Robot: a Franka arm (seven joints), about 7 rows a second.
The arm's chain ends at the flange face. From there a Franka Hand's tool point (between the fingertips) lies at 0.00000 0.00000 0.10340 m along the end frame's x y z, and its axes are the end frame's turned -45 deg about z.
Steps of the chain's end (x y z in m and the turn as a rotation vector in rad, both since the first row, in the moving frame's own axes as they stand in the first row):
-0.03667 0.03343 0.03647 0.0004 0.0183 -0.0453
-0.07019 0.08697 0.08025 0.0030 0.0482 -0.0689
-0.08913 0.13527 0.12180 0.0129 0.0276 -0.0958
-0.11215 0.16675 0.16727 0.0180 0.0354 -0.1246
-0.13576 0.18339 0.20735 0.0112 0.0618 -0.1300
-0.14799 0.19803 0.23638 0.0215 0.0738 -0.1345
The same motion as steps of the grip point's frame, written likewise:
-0.04817 -0.00101 0.03645 -0.0127 0.0132 -0.0453
-0.10728 0.01504 0.08013 -0.0320 0.0362 -0.0689
-0.15567 0.03356 0.12175 -0.0104 0.0286 -0.0958
-0.19324 0.03963 0.16719 -0.0123 0.0378 -0.1246
-0.22011 0.03702 0.20715 -0.0358 0.0516 -0.1300
-0.23748 0.03872 0.23608 -0.0370 0.0674 -0.1345

